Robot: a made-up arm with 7 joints. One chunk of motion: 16 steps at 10 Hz.
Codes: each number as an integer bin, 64 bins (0 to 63) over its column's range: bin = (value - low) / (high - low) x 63, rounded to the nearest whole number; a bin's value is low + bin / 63 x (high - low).
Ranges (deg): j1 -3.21..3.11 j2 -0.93..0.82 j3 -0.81..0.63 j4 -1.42..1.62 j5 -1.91..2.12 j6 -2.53..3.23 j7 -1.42..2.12
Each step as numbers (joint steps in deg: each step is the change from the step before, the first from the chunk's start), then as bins.
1 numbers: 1.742 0.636 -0.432 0.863 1.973 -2.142 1.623
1 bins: 49 56 17 47 61 4 54
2 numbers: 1.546 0.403 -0.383 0.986 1.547 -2.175 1.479
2 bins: 47 48 19 50 54 4 52
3 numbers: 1.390 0.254 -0.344 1.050 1.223 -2.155 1.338
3 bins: 46 43 20 51 49 4 49
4 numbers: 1.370 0.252 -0.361 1.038 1.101 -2.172 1.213
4 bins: 46 43 20 51 47 4 47
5 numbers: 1.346 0.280 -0.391 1.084 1.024 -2.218 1.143
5 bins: 45 44 18 52 46 3 46
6 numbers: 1.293 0.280 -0.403 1.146 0.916 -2.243 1.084
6 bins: 45 44 18 53 44 3 45
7 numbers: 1.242 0.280 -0.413 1.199 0.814 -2.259 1.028
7 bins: 44 44 17 54 43 3 44
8 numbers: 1.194 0.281 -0.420 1.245 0.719 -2.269 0.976
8 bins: 44 44 17 55 41 3 43
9 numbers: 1.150 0.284 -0.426 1.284 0.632 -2.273 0.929
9 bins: 43 44 17 56 40 3 42
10 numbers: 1.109 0.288 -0.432 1.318 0.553 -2.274 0.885
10 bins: 43 44 17 57 39 3 41
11 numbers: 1.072 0.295 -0.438 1.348 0.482 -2.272 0.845
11 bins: 43 44 16 57 37 3 40
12 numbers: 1.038 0.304 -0.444 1.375 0.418 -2.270 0.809
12 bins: 42 44 16 58 36 3 40
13 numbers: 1.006 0.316 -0.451 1.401 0.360 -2.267 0.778
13 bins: 42 45 16 58 35 3 39
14 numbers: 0.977 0.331 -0.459 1.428 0.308 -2.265 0.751
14 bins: 42 45 15 59 35 3 39
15 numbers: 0.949 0.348 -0.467 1.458 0.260 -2.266 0.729
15 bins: 41 46 15 60 34 3 38
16 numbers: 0.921 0.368 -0.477 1.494 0.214 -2.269 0.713
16 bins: 41 47 15 60 33 3 38
